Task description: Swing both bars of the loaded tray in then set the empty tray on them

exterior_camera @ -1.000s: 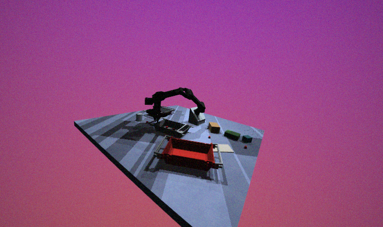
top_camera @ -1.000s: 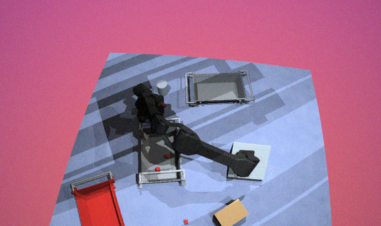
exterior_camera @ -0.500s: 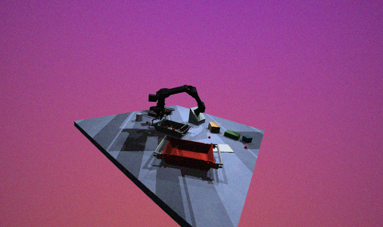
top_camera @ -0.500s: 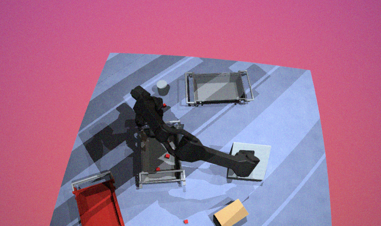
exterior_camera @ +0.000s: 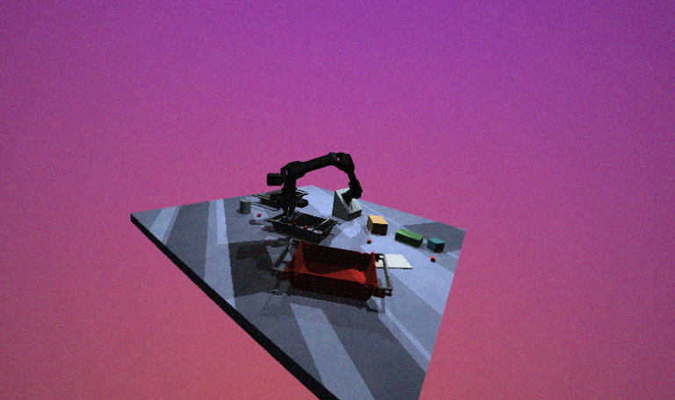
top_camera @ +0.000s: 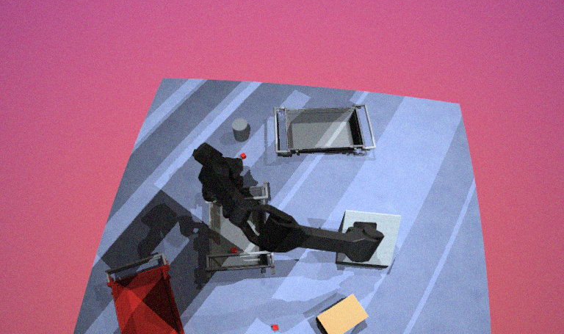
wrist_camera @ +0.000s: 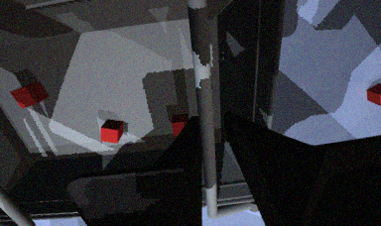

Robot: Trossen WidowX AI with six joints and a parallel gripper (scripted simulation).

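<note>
Now: the grey tray 310 mm to the right of my gripper tip, 260 mm behind it and 10 mm below it. The rest, counted from my gripper tip: green box: 510 mm to the left, 340 mm behind, 30 mm below; tan box: 350 mm behind, 330 mm to the left, 20 mm below; flat tan sheet: 510 mm to the left, 70 mm behind, 50 mm below.
</note>
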